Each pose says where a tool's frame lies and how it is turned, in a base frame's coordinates. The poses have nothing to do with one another.
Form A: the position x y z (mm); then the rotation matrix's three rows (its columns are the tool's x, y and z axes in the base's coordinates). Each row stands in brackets.
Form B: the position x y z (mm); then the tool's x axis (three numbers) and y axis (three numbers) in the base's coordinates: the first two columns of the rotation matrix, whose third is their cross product. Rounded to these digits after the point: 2 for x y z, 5 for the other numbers.
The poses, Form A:
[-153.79, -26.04, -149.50], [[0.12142, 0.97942, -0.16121], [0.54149, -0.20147, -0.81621], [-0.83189, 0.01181, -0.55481]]
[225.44, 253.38, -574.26], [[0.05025, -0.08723, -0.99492], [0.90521, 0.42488, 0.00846], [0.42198, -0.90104, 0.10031]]
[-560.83, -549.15, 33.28], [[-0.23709, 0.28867, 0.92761], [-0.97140, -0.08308, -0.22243], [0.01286, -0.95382, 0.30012]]
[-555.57, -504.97, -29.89], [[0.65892, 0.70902, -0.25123], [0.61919, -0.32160, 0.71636], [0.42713, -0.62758, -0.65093]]
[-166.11, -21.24, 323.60], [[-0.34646, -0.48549, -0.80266], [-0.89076, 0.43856, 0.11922], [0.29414, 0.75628, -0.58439]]
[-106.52, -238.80, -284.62], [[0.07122, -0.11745, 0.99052], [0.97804, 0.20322, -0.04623], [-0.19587, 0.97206, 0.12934]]
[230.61, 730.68, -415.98], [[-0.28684, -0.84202, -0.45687], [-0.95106, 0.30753, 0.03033], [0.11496, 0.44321, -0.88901]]
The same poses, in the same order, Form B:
-153.79, -26.04, -149.50, 0.12142, 0.54149, -0.83189, 0.97942, -0.20147, 0.01181
225.44, 253.38, -574.26, 0.05025, 0.90521, 0.42198, -0.08723, 0.42488, -0.90104
-560.83, -549.15, 33.28, -0.23709, -0.97140, 0.01286, 0.28867, -0.08308, -0.95382
-555.57, -504.97, -29.89, 0.65892, 0.61919, 0.42713, 0.70902, -0.32160, -0.62758
-166.11, -21.24, 323.60, -0.34646, -0.89076, 0.29414, -0.48549, 0.43856, 0.75628
-106.52, -238.80, -284.62, 0.07122, 0.97804, -0.19587, -0.11745, 0.20322, 0.97206
230.61, 730.68, -415.98, -0.28684, -0.95106, 0.11496, -0.84202, 0.30753, 0.44321

